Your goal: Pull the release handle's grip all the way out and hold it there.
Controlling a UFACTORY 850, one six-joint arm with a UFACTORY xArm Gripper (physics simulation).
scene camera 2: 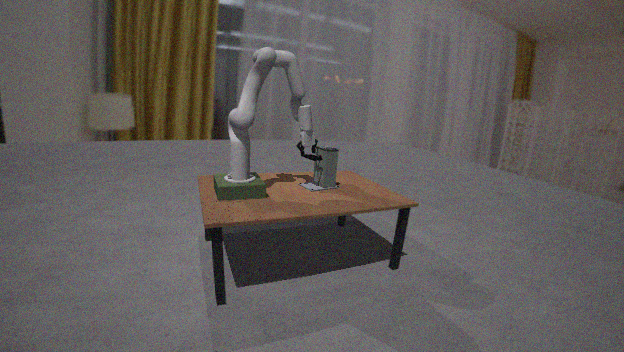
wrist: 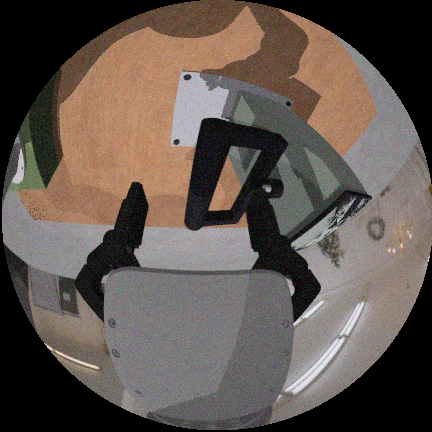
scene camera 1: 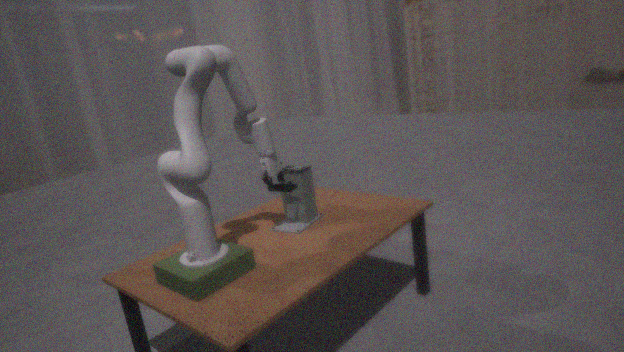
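The release handle's black grip (wrist: 201, 162) is a four-sided loop in the wrist view, close to the grey-green housing (wrist: 312, 172) (scene camera 1: 306, 195) (scene camera 2: 329, 167). A dark round collar (wrist: 275, 188) shows on the housing behind the grip; no long stretch of rod is visible. The housing stands upright on a pale base plate (wrist: 192, 107) (scene camera 1: 290, 228) (scene camera 2: 309, 187). My gripper (wrist: 197, 194) (scene camera 1: 292, 178) (scene camera 2: 318, 150) is open wide. In the wrist view its fingers lie on either side of the loop's thick outer bar, the right finger overlapping the loop's inner side. Contact there is unclear. The grip is hard to separate from the fingers in the scene views.
The wooden table (scene camera 1: 350, 220) (scene camera 2: 365, 195) (wrist: 110, 120) carries the housing and the green block (scene camera 1: 200, 280) (scene camera 2: 240, 190) (wrist: 35, 155) under the arm's base. A dark-edged top (wrist: 332, 220) closes the housing beyond my right finger. A lamp and curtains stand far behind.
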